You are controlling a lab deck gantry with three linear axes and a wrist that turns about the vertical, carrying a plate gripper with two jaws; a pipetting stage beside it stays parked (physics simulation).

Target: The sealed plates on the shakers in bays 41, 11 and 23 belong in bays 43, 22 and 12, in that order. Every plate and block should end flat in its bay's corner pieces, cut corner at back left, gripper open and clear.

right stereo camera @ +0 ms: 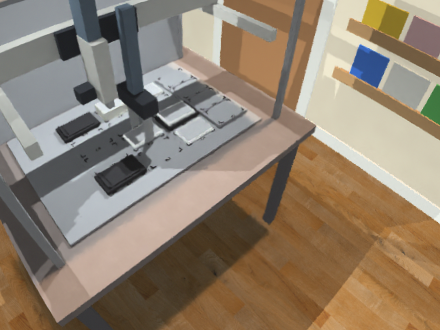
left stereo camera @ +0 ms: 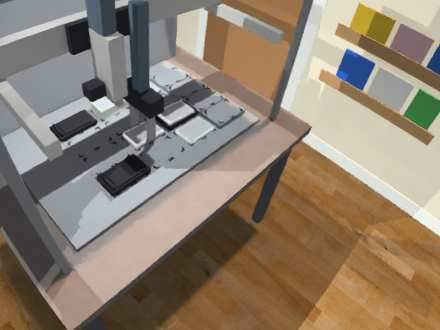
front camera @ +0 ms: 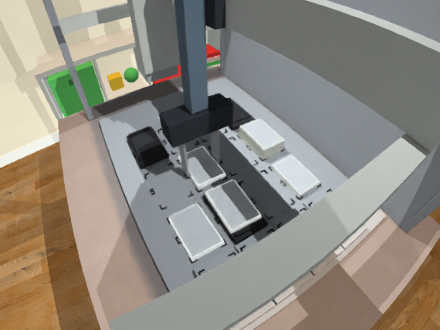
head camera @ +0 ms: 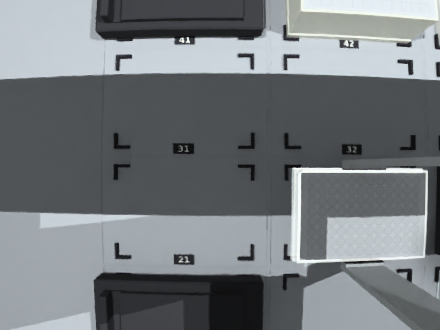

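Seen in the pictures: gripper, fingertip midpoint: (right stereo camera: pixel 142 133) (left stereo camera: pixel 143 133) (front camera: pixel 201 165) (head camera: pixel 360 214); robot's base at its link origin: (right stereo camera: pixel 113 193) (left stereo camera: pixel 117 194) (front camera: pixel 129 142).
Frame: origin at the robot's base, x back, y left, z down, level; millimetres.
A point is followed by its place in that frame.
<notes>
My gripper (front camera: pixel 200 169) @(x -228, y 150, z -16 mm) (head camera: pixel 364 215) @(x -228, y 150, z -16 mm) is shut on a sealed plate (front camera: pixel 210 175) @(x -278, y 152, z -23 mm) (head camera: pixel 320 195) @(x -187, y 169, z -23 mm) (left stereo camera: pixel 132 139) @(x -174, y 143, z -23 mm) (right stereo camera: pixel 132 142) @(x -171, y 132, z -22 mm), one jaw at each long side. The plate looks level and a little above bay 22; its cut corner cannot be made out. The black shakers in bay 41 (head camera: pixel 180 14) @(x -63, y 330, z -24 mm) (left stereo camera: pixel 74 125) @(x -56, y 347, z -24 mm) (right stereo camera: pixel 78 127) @(x -56, y 345, z -23 mm) and bay 11 (front camera: pixel 147 146) @(x -78, y 44, z -24 mm) (head camera: pixel 180 307) @(x -64, y 69, z -24 mm) (left stereo camera: pixel 123 174) @(x -53, y 34, z -23 mm) (right stereo camera: pixel 120 174) @(x -55, y 31, z -23 mm) carry no plate. A sealed plate (front camera: pixel 295 175) @(x -397, y 357, z -14 mm) lies in bay 43. Another sealed plate (front camera: pixel 232 205) @(x -394, y 145, z -36 mm) (left stereo camera: pixel 176 112) @(x -383, y 139, z -37 mm) (right stereo camera: pixel 176 114) @(x -379, y 133, z -37 mm) sits on the bay 23 shaker. Bay 12 shows partly below the held plate in the head view.
A cream block (front camera: pixel 261 137) @(x -244, y 349, z -42 mm) (head camera: pixel 360 20) @(x -222, y 323, z -33 mm) stands in bay 42. Another white plate (front camera: pixel 196 231) @(x -400, y 43, z -14 mm) (left stereo camera: pixel 195 130) @(x -385, y 35, z -14 mm) (right stereo camera: pixel 194 130) @(x -386, y 36, z -14 mm) lies in front of the bay 23 shaker. The parked pipetting stage (left stereo camera: pixel 107 65) (right stereo camera: pixel 98 75) hangs beside the gripper column, over the back of the deck.
</notes>
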